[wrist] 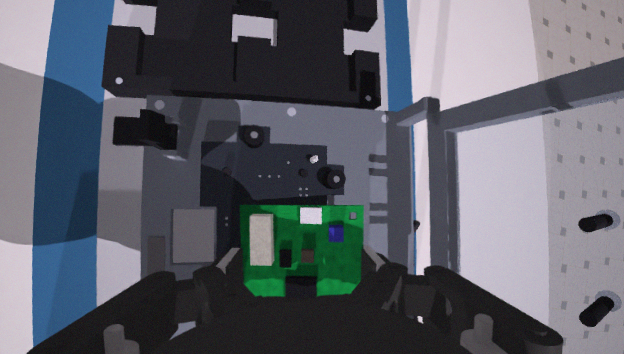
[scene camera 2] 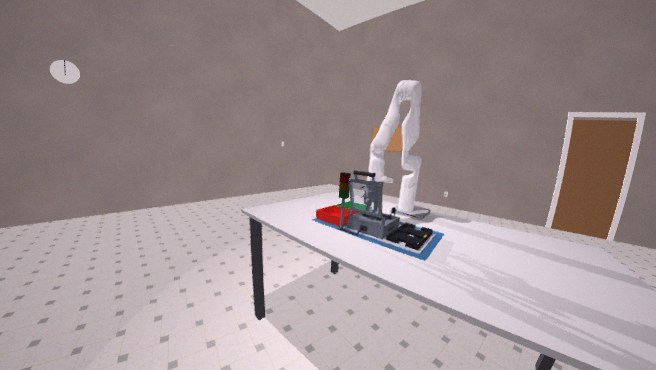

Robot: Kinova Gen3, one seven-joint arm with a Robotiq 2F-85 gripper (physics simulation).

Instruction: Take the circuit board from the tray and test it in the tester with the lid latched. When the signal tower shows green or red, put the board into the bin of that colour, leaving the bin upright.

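Frame: origin at the arm's base, x up, y left, z back, level; centimetres.
Seen in the pictures: gripper, fingertip midpoint: (wrist: 301, 262); arm's base at its link origin: (scene camera 2: 405, 208).
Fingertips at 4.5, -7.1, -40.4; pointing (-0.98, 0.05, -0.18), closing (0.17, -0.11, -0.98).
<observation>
Offsets run from my fingertips to a thing's middle, as dx, dy, dz. "spot": to the spot under its first point. Level surfaces: height alone.
My gripper (scene camera 2: 371, 201) (wrist: 301, 262) is shut on the edges of the green circuit board @(+1.0, -1.9, +0.4) (wrist: 320, 270), above the grey tester @(spot: -2.2, +4.5, -9.2) (scene camera 2: 372, 226) (wrist: 362, 142). The board overlaps the near part of the dark test bed @(-0.9, +2.3, +1.3) (wrist: 225, 155) in the wrist view; the gap below it cannot be judged. In the scene view the board cannot be made out. The tester's lid @(+11.6, +0.3, -9.9) (scene camera 2: 381, 197) (wrist: 438, 185) stands open. A black latch block @(+2.1, +8.4, +7.6) (wrist: 145, 132) is at the left. The signal tower @(spot: +13.7, -8.7, -12.2) (scene camera 2: 344, 185) shows dull red, amber and green, none clearly lit. The red bin @(-4.6, -18.6, -0.1) (scene camera 2: 329, 215) and green bin (scene camera 2: 356, 205) stand upright.
The black tray @(spot: -5.2, +19.8, -2.8) (scene camera 2: 411, 237) (wrist: 192, 62) sits next to the tester on the blue mat @(dx -6.8) (scene camera 2: 431, 250) (wrist: 65, 175). The raised lid stands close at the right in the wrist view. Two black posts @(spot: +10.4, +2.3, -8.4) (wrist: 595, 222) show beyond its pane. The tower stands beside the tester, near the red bin.
</observation>
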